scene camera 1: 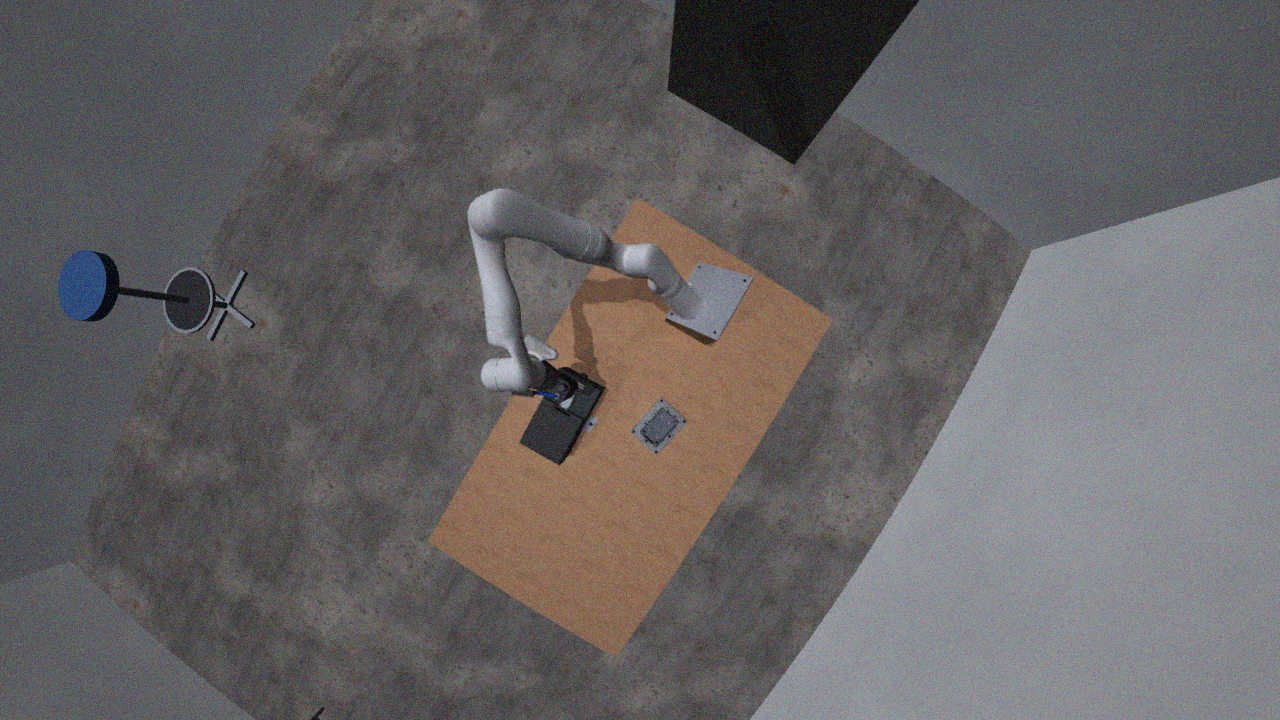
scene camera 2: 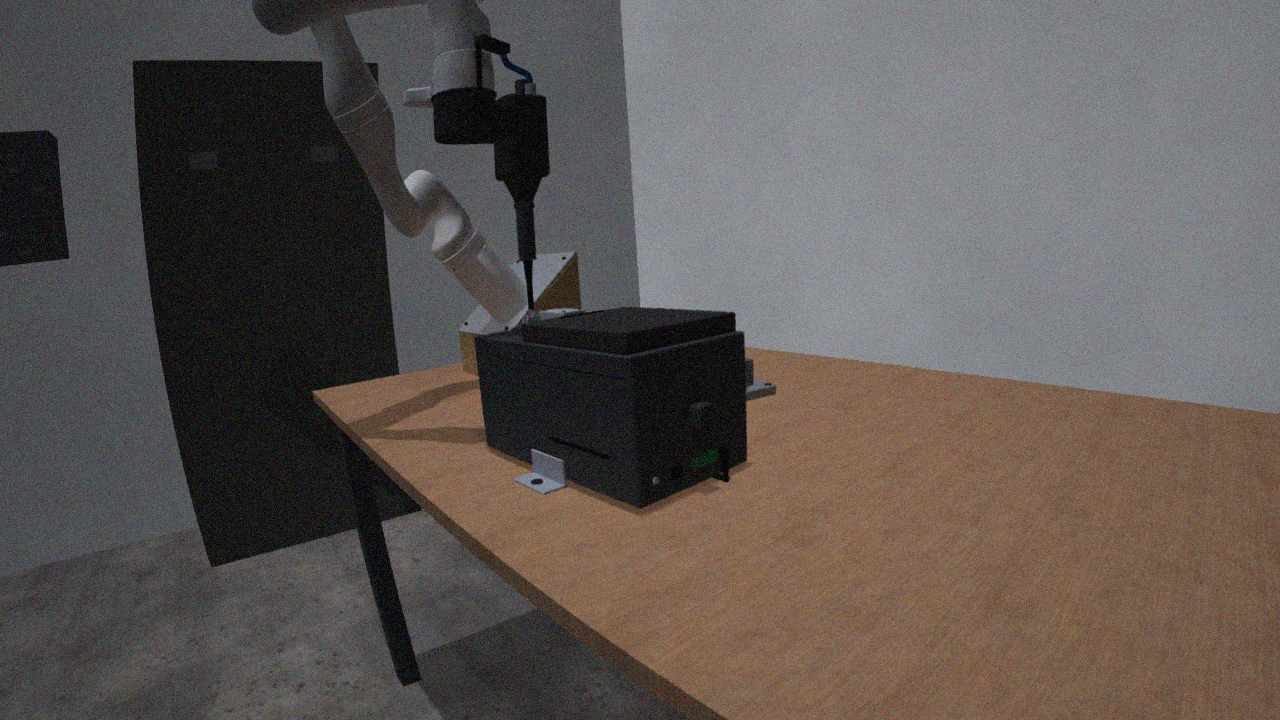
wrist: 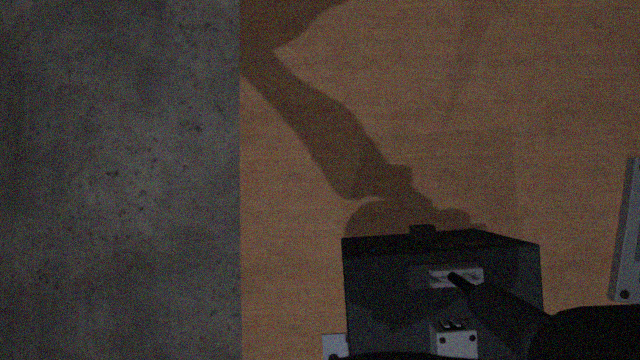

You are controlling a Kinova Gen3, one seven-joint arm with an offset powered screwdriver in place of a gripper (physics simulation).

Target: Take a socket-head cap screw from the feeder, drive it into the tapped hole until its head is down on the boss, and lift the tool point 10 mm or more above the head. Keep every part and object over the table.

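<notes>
The black screw feeder (scene camera 1: 552,437) (scene camera 2: 572,402) (wrist: 370,295) stands on the wooden table (scene camera 1: 572,546) (scene camera 2: 984,537) (wrist: 575,100). My screwdriver (scene camera 1: 562,390) (scene camera 2: 530,308) (wrist: 452,276) points straight down at the feeder's low end. In the wrist view its bit tip overlaps the small light pick-up block (wrist: 435,280) on the feeder's top; in scene camera 2 the tip is at about that block's height. Whether a screw sits on the bit is too small and dark to tell. The grey plate with the part (scene camera 1: 659,426) (scene camera 2: 762,390) (wrist: 625,255) lies apart from the feeder; its tapped hole cannot be made out.
The feeder's raised black lid (scene camera 2: 635,326) stands beside the bit. A small metal foot bracket (scene camera 2: 547,474) (wrist: 334,344) sits at the feeder's side. The arm's base plate (scene camera 1: 729,291) is at one table end. A dark cabinet (scene camera 1: 769,80) (scene camera 2: 259,313) and a blue stool (scene camera 1: 85,286) stand off the table.
</notes>
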